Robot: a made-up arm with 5 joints.
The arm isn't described. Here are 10 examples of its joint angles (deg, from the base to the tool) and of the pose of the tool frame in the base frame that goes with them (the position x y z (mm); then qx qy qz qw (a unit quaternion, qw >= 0)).
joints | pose
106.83 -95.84 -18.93 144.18 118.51 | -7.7 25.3 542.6 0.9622 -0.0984 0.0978 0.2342
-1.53 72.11 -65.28 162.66 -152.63 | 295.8 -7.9 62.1 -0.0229 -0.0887 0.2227 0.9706
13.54 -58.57 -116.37 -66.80 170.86 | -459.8 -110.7 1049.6 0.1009 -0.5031 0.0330 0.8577
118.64 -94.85 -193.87 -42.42 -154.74 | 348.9 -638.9 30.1 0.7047 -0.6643 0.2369 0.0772
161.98 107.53 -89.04 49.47 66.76 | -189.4 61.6 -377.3 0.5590 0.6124 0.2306 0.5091
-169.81 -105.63 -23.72 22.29 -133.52 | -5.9 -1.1 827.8 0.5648 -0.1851 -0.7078 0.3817
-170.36 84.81 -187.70 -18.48 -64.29 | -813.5 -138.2 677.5 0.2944 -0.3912 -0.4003 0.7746
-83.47 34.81 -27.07 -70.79 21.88 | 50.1 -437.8 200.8 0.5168 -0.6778 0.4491 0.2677
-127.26 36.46 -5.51 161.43 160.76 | -35.0 -46.0 318.2 0.0872 0.0634 -0.9520 0.2865
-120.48 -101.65 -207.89 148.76 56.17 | 349.8 594.2 146.1 0.0049 -0.1669 0.8347 0.5247
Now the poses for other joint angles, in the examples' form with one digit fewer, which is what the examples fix.
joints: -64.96 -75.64 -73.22 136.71 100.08
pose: -30 63 872 -0.129 0.986 -0.101 0.032
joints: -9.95 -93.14 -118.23 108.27 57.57
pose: -577 101 868 -0.517 0.346 -0.716 0.316
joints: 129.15 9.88 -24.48 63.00 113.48
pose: -197 241 164 0.904 0.124 0.213 0.350
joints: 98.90 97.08 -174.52 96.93 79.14
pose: -131 840 129 0.971 0.169 -0.003 0.169
